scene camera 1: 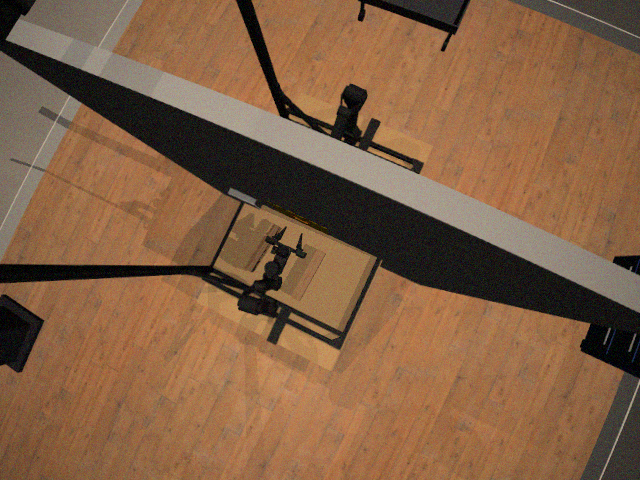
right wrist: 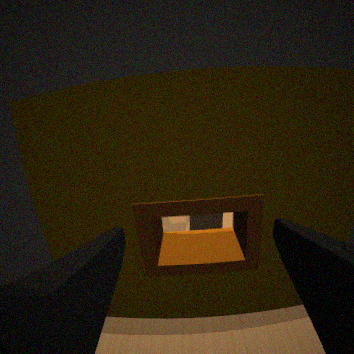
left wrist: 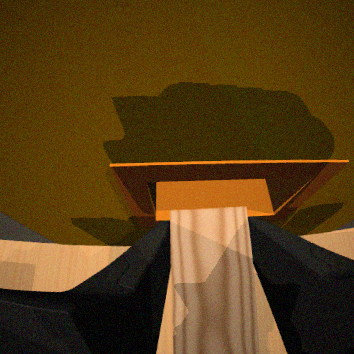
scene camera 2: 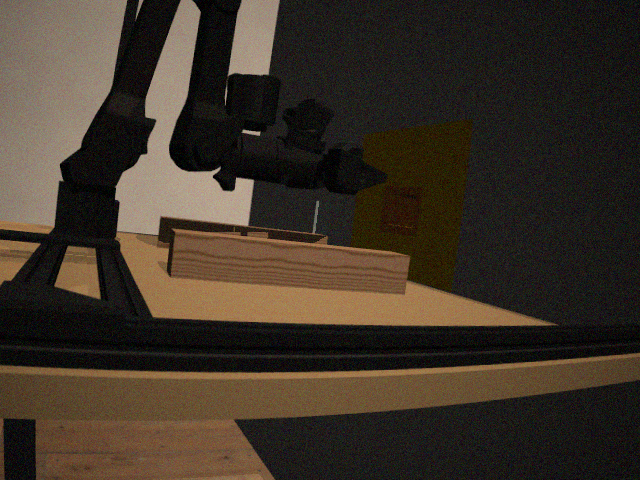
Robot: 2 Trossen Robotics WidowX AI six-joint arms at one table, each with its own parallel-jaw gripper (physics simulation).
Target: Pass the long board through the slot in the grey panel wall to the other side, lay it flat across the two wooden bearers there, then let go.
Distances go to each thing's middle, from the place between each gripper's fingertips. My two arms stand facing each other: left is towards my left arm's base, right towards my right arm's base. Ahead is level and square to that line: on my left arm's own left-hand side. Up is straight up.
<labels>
Now: the slot [left wrist: 270, 189] 80 mm to the left of my right hand and 40 mm below it.
The slot is 1 cm behind my left hand and 4 cm to the right of it.
</labels>
